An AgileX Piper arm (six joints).
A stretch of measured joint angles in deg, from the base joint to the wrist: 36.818 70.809 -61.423 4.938 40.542 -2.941; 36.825 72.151 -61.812 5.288 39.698 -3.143; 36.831 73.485 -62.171 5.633 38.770 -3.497; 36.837 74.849 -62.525 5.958 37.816 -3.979; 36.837 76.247 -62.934 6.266 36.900 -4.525; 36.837 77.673 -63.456 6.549 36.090 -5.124; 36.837 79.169 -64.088 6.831 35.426 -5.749; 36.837 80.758 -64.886 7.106 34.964 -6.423; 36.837 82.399 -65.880 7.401 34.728 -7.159; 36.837 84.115 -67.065 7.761 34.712 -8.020; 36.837 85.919 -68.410 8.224 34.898 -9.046; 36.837 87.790 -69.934 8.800 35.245 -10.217; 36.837 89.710 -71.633 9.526 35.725 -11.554; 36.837 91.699 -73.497 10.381 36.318 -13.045; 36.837 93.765 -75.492 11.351 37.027 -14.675
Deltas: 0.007 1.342 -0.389 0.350 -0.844 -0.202; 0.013 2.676 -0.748 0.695 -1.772 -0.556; 0.019 4.040 -1.102 1.020 -2.726 -1.038; 0.019 5.438 -1.511 1.328 -3.642 -1.584; 0.019 6.864 -2.033 1.611 -4.452 -2.183; 0.019 8.360 -2.665 1.893 -5.116 -2.808; 0.019 9.949 -3.463 2.168 -5.578 -3.482; 0.019 11.590 -4.457 2.463 -5.814 -4.218; 0.019 13.306 -5.642 2.823 -5.830 -5.079; 0.019 15.110 -6.987 3.286 -5.644 -6.105; 0.019 16.981 -8.511 3.862 -5.297 -7.276; 0.019 18.901 -10.210 4.588 -4.817 -8.613; 0.019 20.890 -12.074 5.443 -4.224 -10.104; 0.019 22.956 -14.069 6.413 -3.515 -11.734
